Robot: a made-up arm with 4 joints.
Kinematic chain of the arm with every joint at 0, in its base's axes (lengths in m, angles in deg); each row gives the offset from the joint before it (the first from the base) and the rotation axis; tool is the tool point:
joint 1: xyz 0 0 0.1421 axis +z
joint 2: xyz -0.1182 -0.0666 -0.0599 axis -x
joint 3: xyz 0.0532 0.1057 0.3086 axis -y
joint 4: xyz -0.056 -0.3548 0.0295 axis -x
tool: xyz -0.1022 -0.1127 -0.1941
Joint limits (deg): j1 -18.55..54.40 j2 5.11..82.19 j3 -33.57..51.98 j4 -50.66..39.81
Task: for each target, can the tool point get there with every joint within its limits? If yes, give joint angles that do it. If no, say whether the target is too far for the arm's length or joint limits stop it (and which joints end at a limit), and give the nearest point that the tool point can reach.
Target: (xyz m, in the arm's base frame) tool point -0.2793 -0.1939 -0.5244
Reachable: no: joint limits stop it (at a limit: joint 1, joint 2) | nearest point -0.1856 -0.2337 0.1633 | short by 0.695 m
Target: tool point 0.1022 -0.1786 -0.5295
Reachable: no: joint limits stop it (at a limit: joint 2) | nearest point 0.1322 -0.2310 0.1616 | short by 0.694 m
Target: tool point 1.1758 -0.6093 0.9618
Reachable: no: too far | nearest point 0.2710 -0.4683 0.4783 | short by 1.036 m
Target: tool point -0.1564 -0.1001 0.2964
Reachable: yes | joints 0.29 59.89 17.97 -42.33
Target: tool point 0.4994 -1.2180 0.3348
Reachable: no: too far | nearest point 0.2081 -0.5076 0.3776 | short by 0.769 m
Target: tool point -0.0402 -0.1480 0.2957
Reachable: yes | joints 38.51 65.06 26.04 -41.79
